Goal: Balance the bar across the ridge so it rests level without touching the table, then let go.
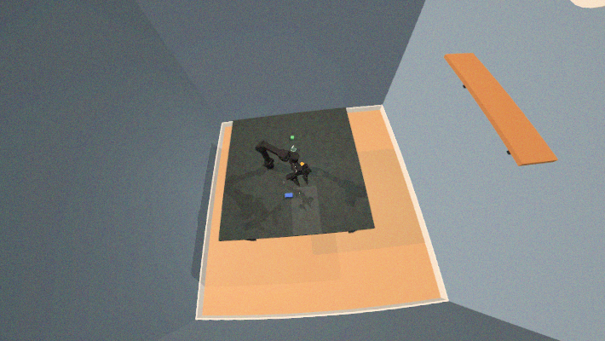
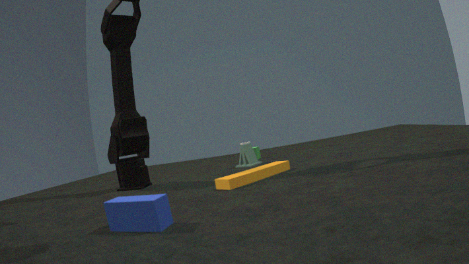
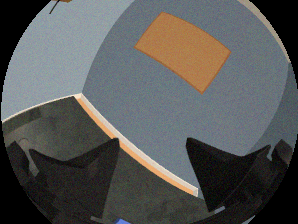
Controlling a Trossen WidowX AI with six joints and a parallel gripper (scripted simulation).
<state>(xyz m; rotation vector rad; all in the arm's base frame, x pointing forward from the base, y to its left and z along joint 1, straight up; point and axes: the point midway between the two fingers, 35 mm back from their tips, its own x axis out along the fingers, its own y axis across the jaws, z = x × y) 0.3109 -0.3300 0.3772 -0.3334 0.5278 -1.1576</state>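
Right now the orange bar is 360 mm below my gripper tip, 300 mm to the left of it and 50 mm behind it. Round my gripper tip: blue block 350 mm below, 150 mm behind, 50 mm to the left; small green block 650 mm to the left, 350 mm below, 90 mm behind.
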